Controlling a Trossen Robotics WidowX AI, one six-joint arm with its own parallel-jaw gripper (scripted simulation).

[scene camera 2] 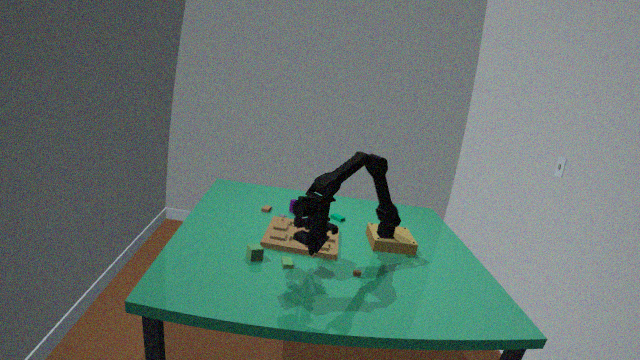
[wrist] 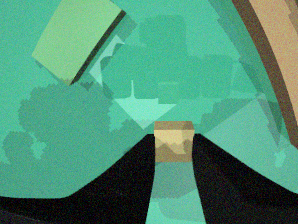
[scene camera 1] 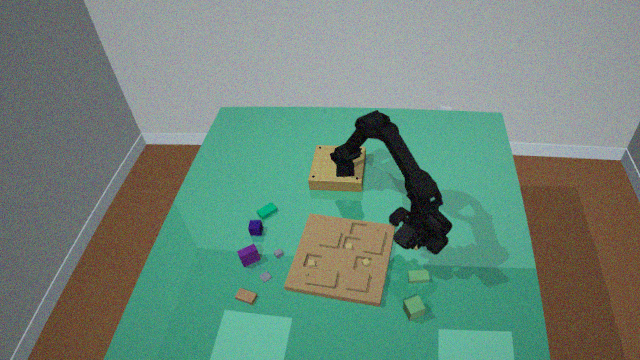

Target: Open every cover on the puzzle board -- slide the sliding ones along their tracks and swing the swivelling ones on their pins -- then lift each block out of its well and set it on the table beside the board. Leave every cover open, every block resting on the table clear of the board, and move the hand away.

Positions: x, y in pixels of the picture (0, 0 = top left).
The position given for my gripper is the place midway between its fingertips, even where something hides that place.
Scene:
My gripper shows in scene camera 2 (312, 254), in the wrist view (173, 141) and in scene camera 1 (416, 246).

